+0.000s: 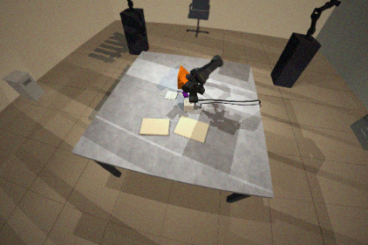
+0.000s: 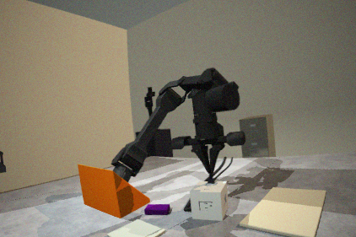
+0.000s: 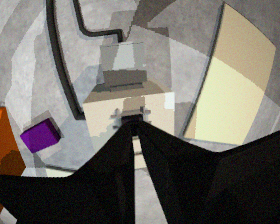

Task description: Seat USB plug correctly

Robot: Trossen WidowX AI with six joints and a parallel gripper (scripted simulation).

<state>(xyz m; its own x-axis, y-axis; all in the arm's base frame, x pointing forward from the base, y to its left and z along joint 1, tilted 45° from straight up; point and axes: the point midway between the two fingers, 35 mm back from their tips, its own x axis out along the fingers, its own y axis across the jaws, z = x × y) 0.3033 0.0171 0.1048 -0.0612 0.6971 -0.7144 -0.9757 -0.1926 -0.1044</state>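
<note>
Now: the usb plug 10 mm below my gripper tip. From my gripper tip the other things lie so: purple block: 130 mm behind, 80 mm to the right, 100 mm below; socket: 10 mm to the right, 30 mm below; pale card: 90 mm behind, 190 mm to the right, 100 mm below.
</note>
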